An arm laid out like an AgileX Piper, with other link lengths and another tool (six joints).
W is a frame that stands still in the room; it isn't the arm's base.
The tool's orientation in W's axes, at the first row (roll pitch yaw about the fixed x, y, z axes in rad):
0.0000 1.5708 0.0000
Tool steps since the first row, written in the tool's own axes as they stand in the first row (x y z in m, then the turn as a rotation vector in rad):
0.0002 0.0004 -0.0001 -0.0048 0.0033 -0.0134
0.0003 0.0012 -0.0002 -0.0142 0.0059 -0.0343
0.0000 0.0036 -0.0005 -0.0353 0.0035 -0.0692
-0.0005 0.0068 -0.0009 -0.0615 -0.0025 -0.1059
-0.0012 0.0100 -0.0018 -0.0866 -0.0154 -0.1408
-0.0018 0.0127 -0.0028 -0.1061 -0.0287 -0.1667
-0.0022 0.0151 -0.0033 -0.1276 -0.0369 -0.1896
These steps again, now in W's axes. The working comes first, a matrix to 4 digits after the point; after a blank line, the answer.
The tool's axes in the first row as the columns of a matrix, in W's axes (used below as rounded here):
0.0000 0.0000 1.0000
0.0000 1.0000 0.0000
-1.0000 0.0000 0.0000

-0.0001 0.0004 -0.0002 -0.0134 0.0033 0.0048
-0.0002 0.0012 -0.0003 -0.0343 0.0059 0.0142
-0.0005 0.0036 0.0000 -0.0692 0.0035 0.0353
-0.0009 0.0068 0.0005 -0.1059 -0.0025 0.0615
-0.0018 0.0100 0.0012 -0.1408 -0.0154 0.0866
-0.0028 0.0127 0.0018 -0.1667 -0.0287 0.1061
-0.0033 0.0151 0.0022 -0.1896 -0.0369 0.1276

